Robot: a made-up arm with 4 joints.
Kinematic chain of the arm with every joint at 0, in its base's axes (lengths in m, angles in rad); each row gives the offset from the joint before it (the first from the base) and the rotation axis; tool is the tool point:
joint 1: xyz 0 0 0.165 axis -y
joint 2: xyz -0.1 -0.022 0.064 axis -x
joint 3: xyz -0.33 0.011 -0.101 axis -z
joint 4: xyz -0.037 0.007 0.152 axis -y
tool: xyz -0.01 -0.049 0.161
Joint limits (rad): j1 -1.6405..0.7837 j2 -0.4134..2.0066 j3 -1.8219..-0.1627 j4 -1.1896..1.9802
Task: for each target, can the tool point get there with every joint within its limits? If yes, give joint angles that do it. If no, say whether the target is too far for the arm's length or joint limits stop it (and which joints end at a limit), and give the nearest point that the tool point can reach.
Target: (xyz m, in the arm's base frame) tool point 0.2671 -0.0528 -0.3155
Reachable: no: joint limits stop it (at a limit: joint 1, joint 2, joint 4) | nearest point -0.2027 0.0386 -0.1647 | short by 0.502 m
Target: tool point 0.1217 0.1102 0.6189
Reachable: yes | joints -1.2971 1.0041 -1.3821 0.2204
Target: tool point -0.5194 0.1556 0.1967
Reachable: yes | joints 0.2998 1.6106 -0.8929 0.6540
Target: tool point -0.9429 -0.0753 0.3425
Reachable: no: too far | nearest point -0.6261 -0.0512 0.2829 | short by 0.323 m
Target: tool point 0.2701 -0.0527 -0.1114
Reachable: no: joint limits stop it (at a limit: joint 1, joint 2, joint 4) | nearest point -0.1957 0.0482 -0.1288 | short by 0.477 m
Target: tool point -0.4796 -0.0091 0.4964
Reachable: yes | joints -0.1247 0.5552 -0.5858 0.5702
